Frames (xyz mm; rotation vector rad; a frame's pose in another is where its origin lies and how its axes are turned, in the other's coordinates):
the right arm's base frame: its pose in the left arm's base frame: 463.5 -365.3 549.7 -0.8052 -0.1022 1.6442
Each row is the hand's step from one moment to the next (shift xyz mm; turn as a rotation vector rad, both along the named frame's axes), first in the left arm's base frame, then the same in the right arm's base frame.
Working: the left arm's base frame: its pose in the right arm's base frame: 578.5 561.3 -27.2 0.8052 0.1022 -1.6442

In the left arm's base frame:
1: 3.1 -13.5 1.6 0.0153 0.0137 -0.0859
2: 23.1 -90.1 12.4 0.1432 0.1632 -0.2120
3: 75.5 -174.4 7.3 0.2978 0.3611 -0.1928
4: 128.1 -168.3 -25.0 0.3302 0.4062 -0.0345
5: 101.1 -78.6 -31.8 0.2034 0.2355 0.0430
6: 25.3 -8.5 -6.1 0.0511 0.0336 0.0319
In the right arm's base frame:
1: -12.9 0.1 -5.4 0.0500 0.0256 -0.0682
2: -86.7 -2.3 -35.9 0.2377 -0.0581 -0.1795
3: -160.9 -22.0 -99.0 0.4040 -0.2472 -0.1786
4: -142.0 -51.7 -150.0 0.3739 -0.3629 -0.0609
5: -58.1 -48.8 -107.9 0.1887 -0.2511 0.0056
6: -5.4 -16.0 -21.6 0.0152 -0.0668 0.0081

